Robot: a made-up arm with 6 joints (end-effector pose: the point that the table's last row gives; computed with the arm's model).
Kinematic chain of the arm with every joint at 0, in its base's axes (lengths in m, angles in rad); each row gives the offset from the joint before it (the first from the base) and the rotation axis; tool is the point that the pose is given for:
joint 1: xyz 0 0 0.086 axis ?
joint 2: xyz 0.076 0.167 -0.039 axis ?
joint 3: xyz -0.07 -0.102 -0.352 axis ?
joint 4: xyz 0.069 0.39 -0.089 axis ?
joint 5: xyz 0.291 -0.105 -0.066 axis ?
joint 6: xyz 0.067 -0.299 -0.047 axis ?
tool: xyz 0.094 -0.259 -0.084
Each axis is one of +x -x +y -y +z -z.
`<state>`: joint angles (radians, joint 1 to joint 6).
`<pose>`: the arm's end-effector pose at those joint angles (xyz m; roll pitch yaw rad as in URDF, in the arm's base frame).
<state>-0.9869 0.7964 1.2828 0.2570 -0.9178 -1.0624</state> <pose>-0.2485 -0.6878 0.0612 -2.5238 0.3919 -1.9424</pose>
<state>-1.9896 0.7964 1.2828 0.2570 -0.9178 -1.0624</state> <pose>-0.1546 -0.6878 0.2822 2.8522 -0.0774 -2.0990</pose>
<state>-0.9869 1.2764 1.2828 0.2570 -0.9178 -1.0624</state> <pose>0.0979 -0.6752 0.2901 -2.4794 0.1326 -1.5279</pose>
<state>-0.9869 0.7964 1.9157 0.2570 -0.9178 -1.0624</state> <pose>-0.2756 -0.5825 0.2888 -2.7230 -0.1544 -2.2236</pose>
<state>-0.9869 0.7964 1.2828 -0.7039 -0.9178 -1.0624</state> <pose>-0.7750 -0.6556 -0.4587 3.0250 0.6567 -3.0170</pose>
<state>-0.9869 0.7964 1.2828 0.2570 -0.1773 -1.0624</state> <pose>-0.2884 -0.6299 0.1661 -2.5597 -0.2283 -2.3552</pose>
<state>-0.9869 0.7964 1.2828 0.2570 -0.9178 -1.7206</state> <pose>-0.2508 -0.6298 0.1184 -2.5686 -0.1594 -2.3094</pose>
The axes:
joint 1: -y
joint 2: -x
joint 3: +y
joint 4: -z
joint 5: +y
joint 6: -y

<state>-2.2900 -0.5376 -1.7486 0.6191 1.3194 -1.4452</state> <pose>-0.6399 0.1422 0.3456 -2.5848 0.1713 2.1735</pose>
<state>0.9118 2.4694 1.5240 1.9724 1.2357 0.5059</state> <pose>0.1121 0.1182 -0.4854 0.7484 0.4118 2.2748</pose>
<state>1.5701 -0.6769 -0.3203 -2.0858 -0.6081 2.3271</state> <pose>-0.3164 1.0023 0.5830 -1.1167 -0.4037 -1.2797</pose>
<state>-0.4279 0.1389 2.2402 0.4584 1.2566 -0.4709</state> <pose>-0.2127 -0.2248 0.0883 -2.1519 -1.1886 2.6729</pose>
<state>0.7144 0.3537 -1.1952 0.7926 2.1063 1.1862</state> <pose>0.5406 -0.3825 -0.2265 0.8054 -0.8844 -0.6210</pose>
